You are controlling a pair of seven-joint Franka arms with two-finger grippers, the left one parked.
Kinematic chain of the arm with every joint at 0, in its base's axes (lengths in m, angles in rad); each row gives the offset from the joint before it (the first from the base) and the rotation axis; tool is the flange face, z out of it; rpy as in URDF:
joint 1: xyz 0 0 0.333 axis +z
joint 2: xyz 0 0 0 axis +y
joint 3: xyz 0 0 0.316 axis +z
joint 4: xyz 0.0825 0 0 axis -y
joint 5: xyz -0.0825 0 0.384 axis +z
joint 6: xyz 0 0 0 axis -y
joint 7: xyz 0.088 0 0 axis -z
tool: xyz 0 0 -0.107 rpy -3.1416 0 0
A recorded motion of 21 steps. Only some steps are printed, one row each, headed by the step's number.
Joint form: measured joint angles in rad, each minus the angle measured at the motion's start. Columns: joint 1, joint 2, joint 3, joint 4, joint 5, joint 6, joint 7.
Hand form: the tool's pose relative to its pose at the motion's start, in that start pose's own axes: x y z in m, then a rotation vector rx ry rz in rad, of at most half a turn. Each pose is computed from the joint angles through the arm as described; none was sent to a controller.
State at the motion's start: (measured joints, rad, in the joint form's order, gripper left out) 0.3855 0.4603 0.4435 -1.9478 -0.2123 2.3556 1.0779
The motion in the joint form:
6: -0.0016 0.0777 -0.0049 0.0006 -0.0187 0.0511 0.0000
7: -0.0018 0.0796 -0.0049 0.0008 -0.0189 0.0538 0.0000
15: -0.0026 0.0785 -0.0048 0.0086 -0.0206 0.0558 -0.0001
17: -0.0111 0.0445 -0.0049 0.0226 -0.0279 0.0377 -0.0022
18: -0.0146 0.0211 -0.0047 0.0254 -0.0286 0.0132 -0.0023
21: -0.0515 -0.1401 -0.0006 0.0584 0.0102 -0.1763 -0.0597
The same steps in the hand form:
6: 0.0015 0.0020 0.0397 -0.0009 -0.0302 -0.0040
7: 0.0017 0.0019 0.0405 0.0006 -0.0303 -0.0038
15: 0.0043 0.0001 0.0366 0.0085 -0.0226 -0.0032
17: 0.0136 -0.0002 0.0129 0.0181 0.0116 -0.0014
18: 0.0159 0.0015 0.0004 0.0101 0.0225 0.0009
21: 0.0295 0.0210 -0.0906 -0.0359 0.0637 0.0072

